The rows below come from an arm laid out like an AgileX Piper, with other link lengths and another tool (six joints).
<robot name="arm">
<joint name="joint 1" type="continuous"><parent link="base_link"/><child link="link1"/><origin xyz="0 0 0.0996"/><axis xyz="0 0 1"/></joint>
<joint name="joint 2" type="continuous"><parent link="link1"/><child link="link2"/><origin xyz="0 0 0"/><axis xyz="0 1 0"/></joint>
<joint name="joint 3" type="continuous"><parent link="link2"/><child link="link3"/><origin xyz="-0.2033 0 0.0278"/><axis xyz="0 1 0"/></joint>
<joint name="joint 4" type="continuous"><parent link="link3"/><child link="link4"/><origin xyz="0.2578 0 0.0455"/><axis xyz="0.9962 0 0.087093"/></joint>
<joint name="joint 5" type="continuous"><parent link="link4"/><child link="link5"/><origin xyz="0 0 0"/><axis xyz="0 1 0"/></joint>
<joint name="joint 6" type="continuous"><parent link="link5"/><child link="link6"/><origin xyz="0.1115 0 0.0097"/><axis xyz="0.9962 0 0.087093"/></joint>
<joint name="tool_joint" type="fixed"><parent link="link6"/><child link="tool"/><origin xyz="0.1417 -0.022 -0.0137" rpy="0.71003 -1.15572 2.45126"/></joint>
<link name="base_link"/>
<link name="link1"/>
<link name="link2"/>
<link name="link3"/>
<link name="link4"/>
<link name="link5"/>
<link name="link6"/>
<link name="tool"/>
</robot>
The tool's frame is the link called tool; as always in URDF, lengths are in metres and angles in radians. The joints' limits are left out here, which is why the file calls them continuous.
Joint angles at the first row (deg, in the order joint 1, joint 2, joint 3, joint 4, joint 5, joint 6):
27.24 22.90 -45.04 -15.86 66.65 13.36
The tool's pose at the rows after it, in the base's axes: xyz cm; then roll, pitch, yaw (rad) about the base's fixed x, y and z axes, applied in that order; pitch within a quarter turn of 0, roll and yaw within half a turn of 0:
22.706, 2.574, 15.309, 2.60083, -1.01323, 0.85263
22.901, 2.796, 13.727, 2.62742, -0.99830, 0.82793
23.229, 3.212, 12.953, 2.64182, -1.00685, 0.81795
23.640, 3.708, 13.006, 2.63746, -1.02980, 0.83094
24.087, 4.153, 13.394, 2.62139, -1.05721, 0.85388
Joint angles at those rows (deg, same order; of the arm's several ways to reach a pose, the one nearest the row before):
27.25 22.90 -42.05 -15.87 66.09 13.50
27.25 22.90 -39.05 -15.87 64.33 14.38
27.25 22.90 -37.16 -15.61 62.24 15.14
27.25 22.90 -36.53 -15.20 60.29 15.28
27.24 22.90 -36.36 -14.93 58.44 15.31

